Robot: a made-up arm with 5 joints.
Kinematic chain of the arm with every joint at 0, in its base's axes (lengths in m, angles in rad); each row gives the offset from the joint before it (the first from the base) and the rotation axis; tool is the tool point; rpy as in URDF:
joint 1: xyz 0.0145 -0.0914 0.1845 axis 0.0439 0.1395 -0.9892
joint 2: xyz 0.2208 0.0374 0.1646 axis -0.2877 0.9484 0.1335
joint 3: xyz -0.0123 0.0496 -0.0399 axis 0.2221 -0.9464 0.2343
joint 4: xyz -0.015 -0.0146 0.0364 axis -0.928 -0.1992 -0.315
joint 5: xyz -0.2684 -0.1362 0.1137 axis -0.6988 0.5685 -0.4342
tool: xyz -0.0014 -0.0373 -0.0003 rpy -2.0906 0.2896 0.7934
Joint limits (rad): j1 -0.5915..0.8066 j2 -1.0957..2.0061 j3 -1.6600..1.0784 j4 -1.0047..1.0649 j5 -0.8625..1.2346
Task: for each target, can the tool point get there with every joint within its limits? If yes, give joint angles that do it. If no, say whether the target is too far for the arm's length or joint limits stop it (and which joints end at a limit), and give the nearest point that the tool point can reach.
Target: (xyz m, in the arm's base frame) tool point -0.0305 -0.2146 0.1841
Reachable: yes | joints 0.1170 -0.7801 -0.0567 -0.4190 0.4562
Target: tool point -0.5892 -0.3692 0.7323
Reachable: no: too far | nearest point -0.1236 -0.2647 0.5068 | short by 0.528 m
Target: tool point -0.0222 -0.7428 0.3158
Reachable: no: joint limits stop it (at a limit: joint 2, joint 3, joint 4, joint 5) | nearest point -0.0127 -0.4363 0.4619 | short by 0.340 m
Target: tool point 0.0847 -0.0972 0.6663
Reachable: yes | joints 0.3747 0.6473 0.0011 0.4109 0.7600
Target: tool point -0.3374 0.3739 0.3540
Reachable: no: joint limits stop it (at a limit: joint 2, joint 4, joint 5) | nearest point -0.1479 0.1052 0.3513 | short by 0.329 m
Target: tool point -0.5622 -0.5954 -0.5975
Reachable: no: too far | nearest point -0.0143 -0.3070 0.0344 | short by 0.885 m
